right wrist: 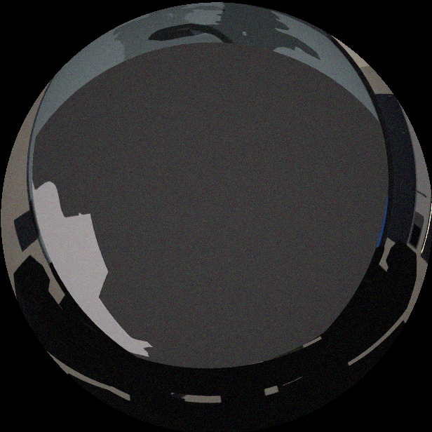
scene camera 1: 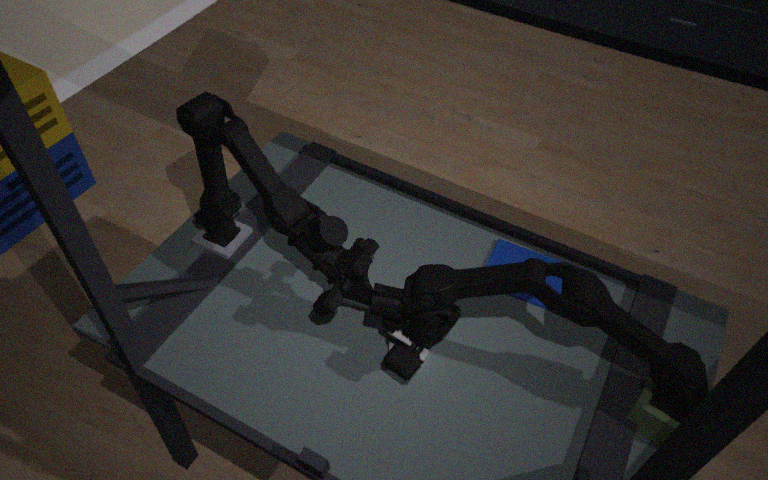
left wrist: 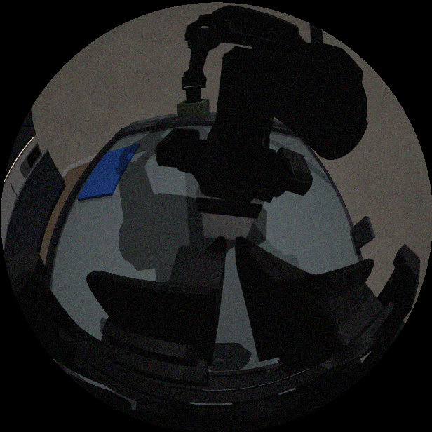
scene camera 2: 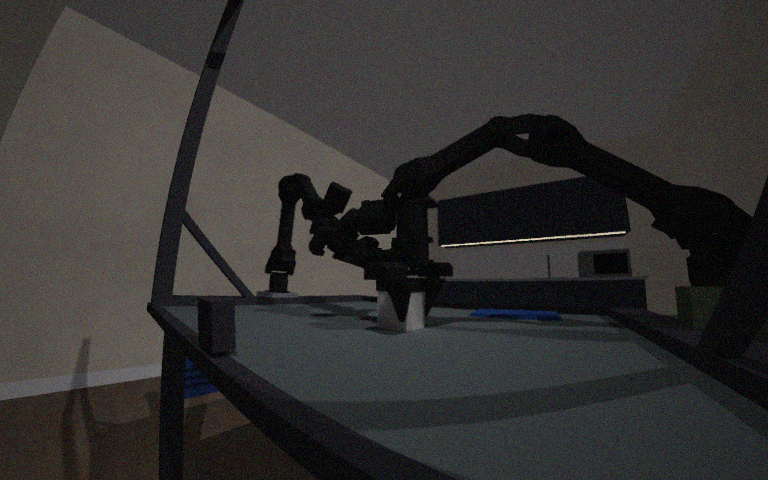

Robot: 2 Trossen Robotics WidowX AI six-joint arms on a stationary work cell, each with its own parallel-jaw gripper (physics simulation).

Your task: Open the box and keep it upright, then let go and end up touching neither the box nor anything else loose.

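A small light box stands upright on the table, with a dark band along its upper edge; no raised lid shows. Its shaded top fills most of the right wrist view. My right gripper reaches down from above and is shut on the box, one finger on each of two opposite sides. My left gripper is shut and empty, with a thin gap between its tips. It points at the box from the left. Whether its tips touch the box is unclear.
A flat blue panel lies near the far table edge. A green block is at the right arm's base. A dark block sits on the near edge. Frame posts flank the table.
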